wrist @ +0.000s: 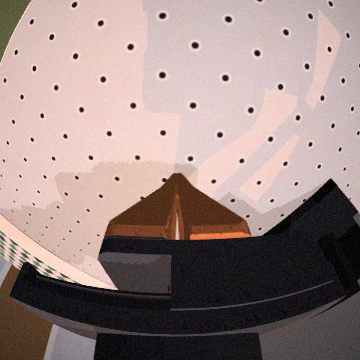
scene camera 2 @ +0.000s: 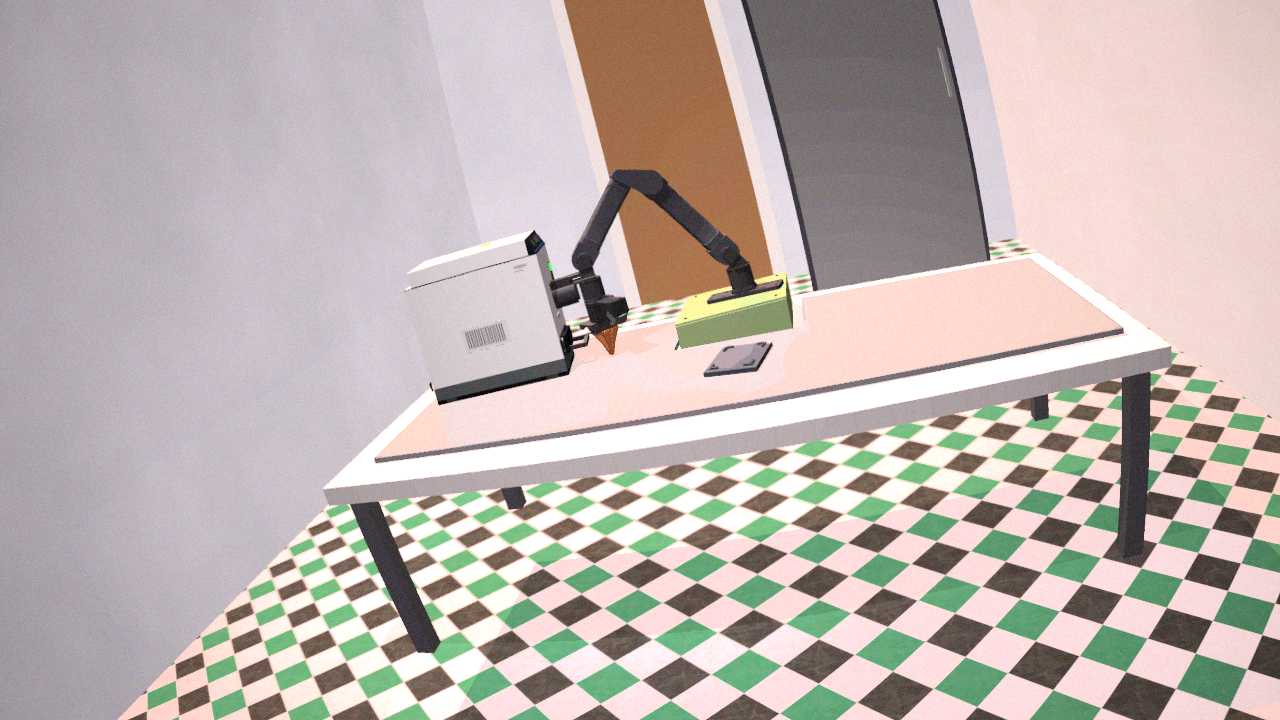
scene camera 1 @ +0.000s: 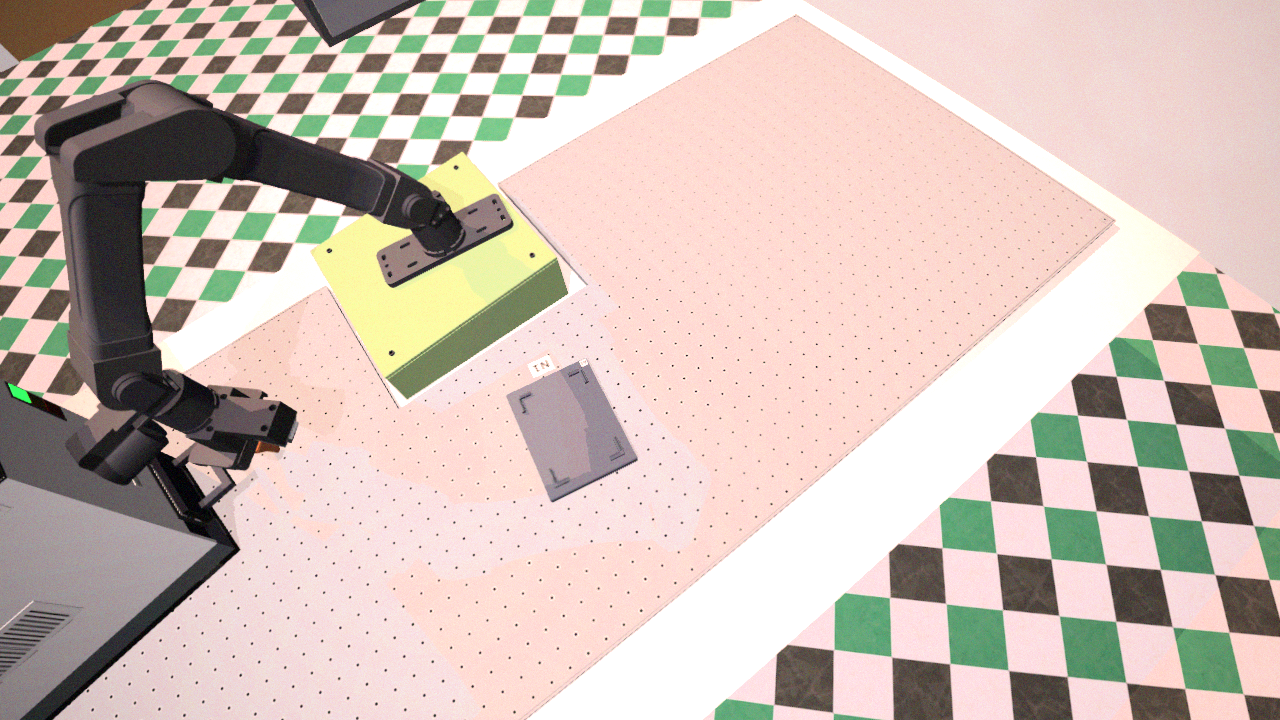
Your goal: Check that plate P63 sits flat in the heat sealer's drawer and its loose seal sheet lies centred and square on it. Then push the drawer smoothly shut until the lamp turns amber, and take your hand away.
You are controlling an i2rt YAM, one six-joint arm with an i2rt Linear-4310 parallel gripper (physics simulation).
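Frame: origin at the arm's base, x ahead, y left, z up, level; centimetres.
Where they show: gripper, fingertip midpoint: [wrist: 176, 180] [scene camera 2: 612, 354] [scene camera 1: 275, 450]; arm's base at its link origin: [scene camera 2: 745, 293] [scene camera 1: 445, 241].
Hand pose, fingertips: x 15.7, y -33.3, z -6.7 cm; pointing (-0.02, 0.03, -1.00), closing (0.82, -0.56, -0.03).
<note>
Things, the pixels of their top centre, and the offset from my fingertips. "spot": a spot on its surface instead. Level surfaces: height alone.
- heat sealer at its top centre: [scene camera 2: 470, 250] dx +8.9, dy -27.0, dz +35.1 cm
- grey nest plate at its top centre: [scene camera 1: 568, 423] [scene camera 2: 738, 353] dx +16.8, dy +37.7, dz +1.5 cm
- perforated mat at its surface level: dz -0.3 cm
- label at a spot on its surface: [scene camera 1: 541, 365] spot: dx +6.1, dy +37.9, dz -0.3 cm
The heat sealer [scene camera 1: 98, 546] [scene camera 2: 487, 326] is a pale grey box with a dark base, at the left end of the table. Its lamp [scene camera 1: 19, 392] [scene camera 2: 550, 266] glows green. The drawer handle [scene camera 1: 217, 491] [scene camera 2: 580, 340] is a dark loop on the sealer's front; the drawer front looks close against the body. Plate P63 and its seal sheet do not show in any view. My gripper [scene camera 1: 270, 445] [scene camera 2: 612, 351] [wrist: 176, 180] is shut and empty, its orange fingertips together, pointing down above the mat just in front of the handle. The gripper body partly hides the sealer's front.
A grey nest plate [scene camera 1: 572, 431] [scene camera 2: 738, 358] with corner brackets lies on the perforated mat [scene camera 1: 832, 232] [scene camera 2: 930, 308], beside an IN label [scene camera 1: 541, 365]. The arm's base stands on a yellow-green block [scene camera 1: 366, 300] [scene camera 2: 733, 326] at the table's rear edge.
</note>
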